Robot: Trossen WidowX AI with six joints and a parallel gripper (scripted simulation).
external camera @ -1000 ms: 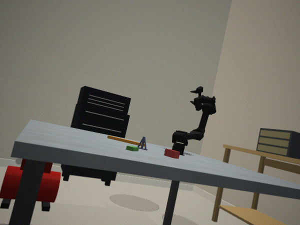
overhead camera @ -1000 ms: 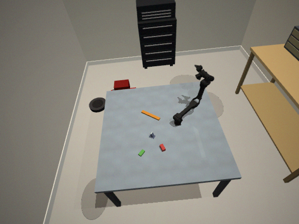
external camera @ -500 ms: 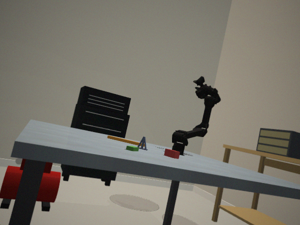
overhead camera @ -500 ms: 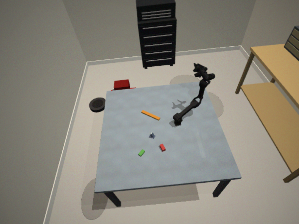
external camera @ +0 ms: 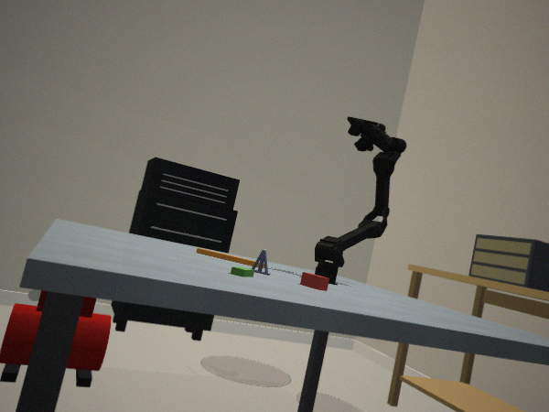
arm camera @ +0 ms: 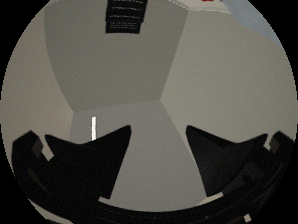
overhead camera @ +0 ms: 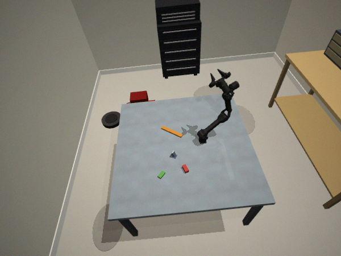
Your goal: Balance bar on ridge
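My gripper tip is now 620 mm above the orange bar, 390 mm short of it and 70 mm to the right of it. Also, from my gripper tip: red block: 620 mm below, 500 mm to the left, 300 mm ahead; then green block: 620 mm below, 530 mm to the left, 510 mm ahead.
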